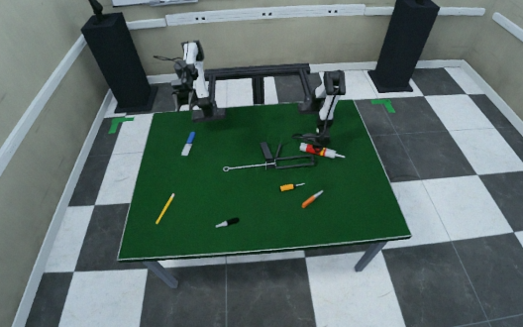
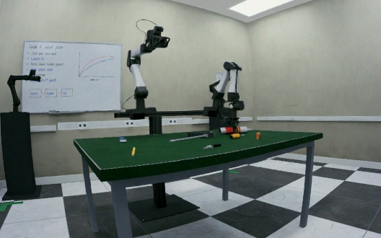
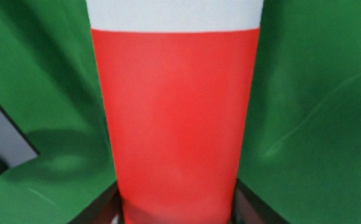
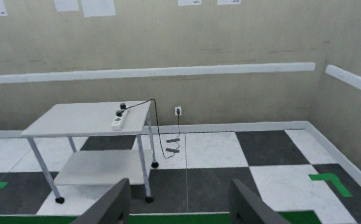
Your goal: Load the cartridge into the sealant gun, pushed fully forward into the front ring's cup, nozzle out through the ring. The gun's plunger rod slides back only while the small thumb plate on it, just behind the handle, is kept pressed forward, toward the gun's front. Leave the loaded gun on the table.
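My left hand is 8 cm short of the thumb plate, 33 cm to the left of it and 1 cm above it. From my left hand the other things lie so: yellow screwdriver: 24 cm ahead, 19 cm to the right, 2 cm below; then white cartridge: 1 cm ahead, 2 cm to the left, 1 cm below; then orange-handled tool: 32 cm ahead, 8 cm to the right, 2 cm below.
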